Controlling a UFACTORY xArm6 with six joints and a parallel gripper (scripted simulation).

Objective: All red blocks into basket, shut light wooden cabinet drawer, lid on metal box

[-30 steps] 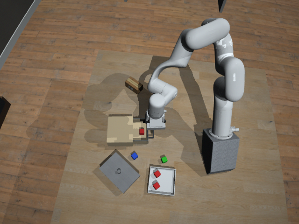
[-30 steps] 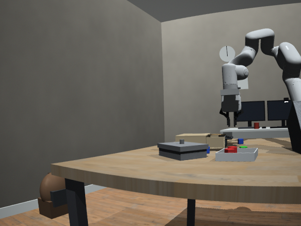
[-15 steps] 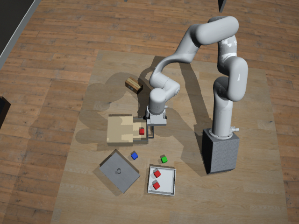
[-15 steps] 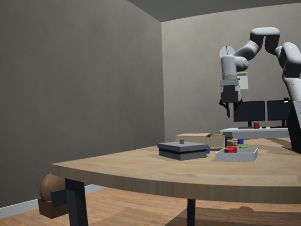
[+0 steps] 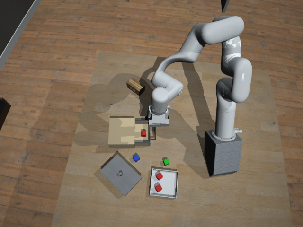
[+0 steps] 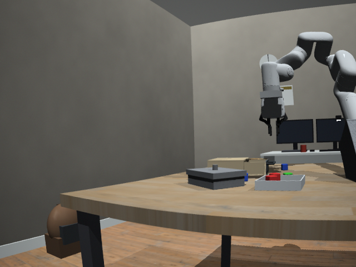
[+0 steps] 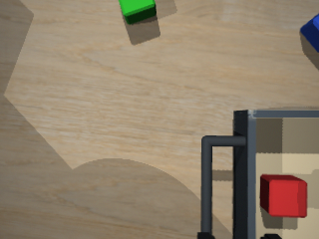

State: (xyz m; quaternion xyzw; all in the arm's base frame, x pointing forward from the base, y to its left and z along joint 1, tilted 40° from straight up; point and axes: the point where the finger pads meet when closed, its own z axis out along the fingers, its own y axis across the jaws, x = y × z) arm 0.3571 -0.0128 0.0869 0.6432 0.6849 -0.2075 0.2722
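Right now my hand is 8 cm short of the drawer and 15 cm above it. The rest, counted from my hand: light wooden cabinet: 14 cm ahead, 15 cm below; grey lid: 19 cm ahead, 25 cm to the left, 14 cm below; green block: 6 cm behind, 17 cm to the left, 17 cm below.
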